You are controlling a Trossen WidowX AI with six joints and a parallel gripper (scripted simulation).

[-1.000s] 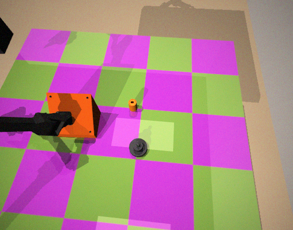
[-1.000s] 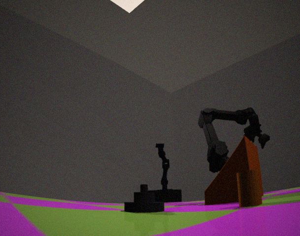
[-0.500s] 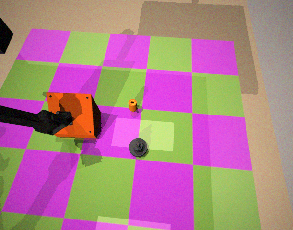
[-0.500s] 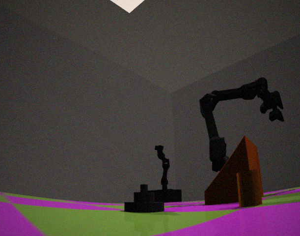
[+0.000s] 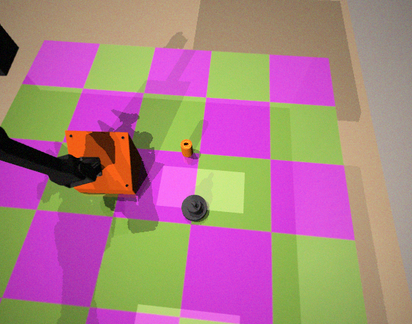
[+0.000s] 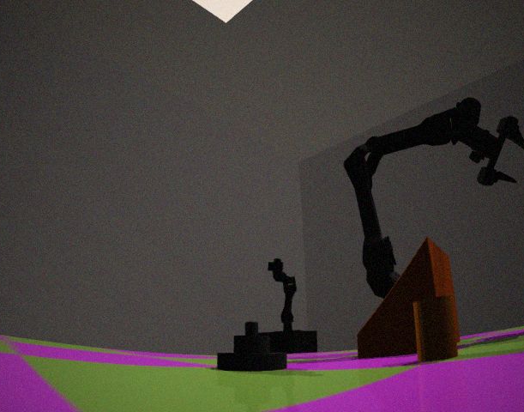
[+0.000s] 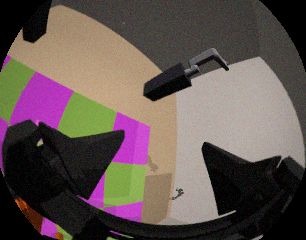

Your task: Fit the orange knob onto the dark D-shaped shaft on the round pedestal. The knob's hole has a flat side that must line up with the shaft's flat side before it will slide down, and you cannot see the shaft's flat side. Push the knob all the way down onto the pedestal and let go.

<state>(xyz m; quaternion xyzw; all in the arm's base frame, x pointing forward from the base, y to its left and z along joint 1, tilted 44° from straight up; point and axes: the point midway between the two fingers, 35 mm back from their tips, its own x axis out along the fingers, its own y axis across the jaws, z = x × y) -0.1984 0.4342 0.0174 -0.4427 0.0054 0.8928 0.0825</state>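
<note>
Now: the orange knob 53 cm ahead of my gripper tip, 22 cm to the right of it and 36 cm below it. The rest, counted from my gripper tip: dark round pedestal: 56 cm ahead, 43 cm to the right, 36 cm below.
</note>
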